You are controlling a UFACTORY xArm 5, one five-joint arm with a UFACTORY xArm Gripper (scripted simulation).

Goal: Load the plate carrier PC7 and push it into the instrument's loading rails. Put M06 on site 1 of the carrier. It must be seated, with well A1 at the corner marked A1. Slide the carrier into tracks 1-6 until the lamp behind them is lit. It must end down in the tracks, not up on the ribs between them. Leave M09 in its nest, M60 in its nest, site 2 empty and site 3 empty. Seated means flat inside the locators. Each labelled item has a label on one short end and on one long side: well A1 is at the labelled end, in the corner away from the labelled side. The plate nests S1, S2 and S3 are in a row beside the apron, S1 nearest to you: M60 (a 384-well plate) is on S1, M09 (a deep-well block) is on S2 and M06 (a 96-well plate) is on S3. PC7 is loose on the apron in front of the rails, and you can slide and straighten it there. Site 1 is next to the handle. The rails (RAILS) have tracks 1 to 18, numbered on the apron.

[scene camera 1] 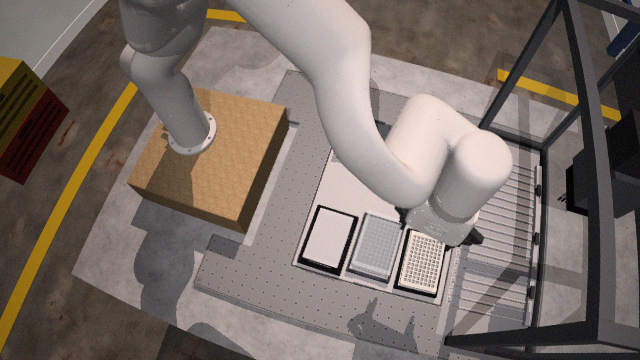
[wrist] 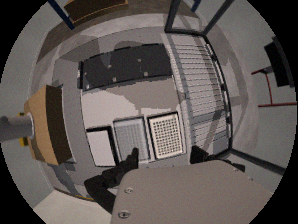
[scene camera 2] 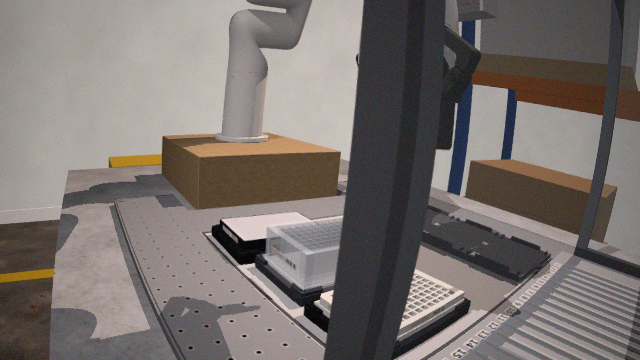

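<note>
The gripper (scene camera 1: 426, 233) (wrist: 165, 156) is in sight, and so is a carrier PC7 (wrist: 129, 63).
</note>
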